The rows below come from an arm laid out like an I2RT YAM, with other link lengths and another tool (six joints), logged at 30 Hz.
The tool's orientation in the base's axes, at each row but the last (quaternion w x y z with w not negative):
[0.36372, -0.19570, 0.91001, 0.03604]
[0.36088, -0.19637, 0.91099, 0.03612]
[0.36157, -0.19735, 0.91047, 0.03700]
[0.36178, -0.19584, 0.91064, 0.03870]
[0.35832, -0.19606, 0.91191, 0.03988]
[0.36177, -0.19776, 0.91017, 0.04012]
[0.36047, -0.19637, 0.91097, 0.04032]
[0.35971, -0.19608, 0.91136, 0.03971]
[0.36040, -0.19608, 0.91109, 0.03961]
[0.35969, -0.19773, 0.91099, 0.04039]
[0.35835, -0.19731, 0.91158, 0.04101]
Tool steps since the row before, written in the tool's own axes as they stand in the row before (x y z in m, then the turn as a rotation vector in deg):
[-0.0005, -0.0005, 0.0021, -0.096, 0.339, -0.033]
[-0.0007, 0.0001, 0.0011, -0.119, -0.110, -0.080]
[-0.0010, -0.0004, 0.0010, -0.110, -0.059, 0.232]
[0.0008, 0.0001, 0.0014, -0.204, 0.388, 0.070]
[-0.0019, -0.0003, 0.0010, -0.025, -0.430, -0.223]
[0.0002, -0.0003, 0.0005, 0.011, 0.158, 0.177]
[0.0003, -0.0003, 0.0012, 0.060, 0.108, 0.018]
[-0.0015, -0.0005, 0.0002, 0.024, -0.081, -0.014]
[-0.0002, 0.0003, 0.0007, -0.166, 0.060, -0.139]
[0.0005, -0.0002, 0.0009, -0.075, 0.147, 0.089]
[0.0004, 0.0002, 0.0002, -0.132, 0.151, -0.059]
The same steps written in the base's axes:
[0.0019, 0.0001, -0.0012, -0.088, 0.337, 0.063]
[0.0011, 0.0006, -0.0003, 0.070, -0.078, 0.147]
[0.0015, 0.0002, 0.0000, 0.245, 0.031, -0.092]
[0.0003, 0.0001, -0.0016, 0.031, 0.439, 0.058]
[0.0020, 0.0006, 0.0006, 0.040, -0.435, 0.211]
[0.0003, -0.0002, -0.0005, 0.045, 0.180, -0.149]
[0.0007, -0.0001, -0.0011, -0.070, 0.083, -0.061]
[0.0013, 0.0001, 0.0009, 0.006, -0.085, 0.000]
[0.0005, 0.0005, -0.0004, -0.002, 0.080, 0.210]
[0.0003, -0.0002, -0.0010, 0.049, 0.179, -0.025]
[-0.0002, 0.0001, -0.0004, -0.009, 0.170, 0.122]

